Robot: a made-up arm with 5 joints. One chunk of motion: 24 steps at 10 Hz.
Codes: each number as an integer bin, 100 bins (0 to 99) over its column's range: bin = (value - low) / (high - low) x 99, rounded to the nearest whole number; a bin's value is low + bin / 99 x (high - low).
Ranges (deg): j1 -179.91..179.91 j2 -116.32..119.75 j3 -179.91..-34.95 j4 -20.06..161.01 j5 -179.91..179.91
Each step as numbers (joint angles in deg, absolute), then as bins.
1 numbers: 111.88 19.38 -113.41 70.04 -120.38
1 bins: 80 57 45 49 16
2 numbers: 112.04 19.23 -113.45 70.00 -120.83
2 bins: 80 57 45 49 16
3 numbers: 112.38 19.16 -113.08 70.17 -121.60
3 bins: 80 57 46 49 16
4 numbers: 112.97 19.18 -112.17 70.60 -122.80
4 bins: 81 57 46 50 16
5 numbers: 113.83 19.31 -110.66 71.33 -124.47
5 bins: 81 57 47 50 15
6 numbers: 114.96 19.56 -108.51 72.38 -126.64
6 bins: 81 57 49 51 15
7 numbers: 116.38 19.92 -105.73 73.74 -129.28
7 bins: 82 57 51 51 14
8 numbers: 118.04 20.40 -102.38 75.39 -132.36
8 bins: 82 57 53 52 13
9 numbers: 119.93 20.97 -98.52 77.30 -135.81
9 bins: 82 58 56 53 12
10 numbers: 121.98 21.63 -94.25 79.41 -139.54
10 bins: 83 58 59 54 11
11 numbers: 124.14 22.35 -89.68 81.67 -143.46
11 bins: 84 58 62 56 10
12 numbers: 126.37 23.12 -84.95 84.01 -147.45
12 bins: 84 58 65 57 9
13 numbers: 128.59 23.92 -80.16 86.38 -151.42
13 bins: 85 59 68 58 8
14 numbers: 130.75 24.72 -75.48 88.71 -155.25
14 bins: 85 59 71 59 7
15 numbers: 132.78 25.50 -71.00 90.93 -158.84
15 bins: 86 59 74 61 6
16 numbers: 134.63 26.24 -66.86 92.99 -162.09
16 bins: 87 60 77 62 5
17 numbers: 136.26 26.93 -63.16 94.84 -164.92
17 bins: 87 60 80 63 4
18 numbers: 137.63 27.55 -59.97 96.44 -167.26
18 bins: 87 60 82 64 3
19 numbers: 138.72 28.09 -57.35 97.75 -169.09
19 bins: 88 61 84 64 3
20 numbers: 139.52 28.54 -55.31 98.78 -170.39
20 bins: 88 61 85 65 3
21 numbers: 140.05 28.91 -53.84 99.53 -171.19
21 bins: 88 61 86 65 2
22 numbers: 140.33 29.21 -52.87 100.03 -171.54
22 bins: 88 61 87 66 2
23 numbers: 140.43 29.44 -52.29 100.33 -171.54
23 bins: 88 61 87 66 2
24 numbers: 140.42 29.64 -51.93 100.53 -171.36
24 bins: 88 61 87 66 2
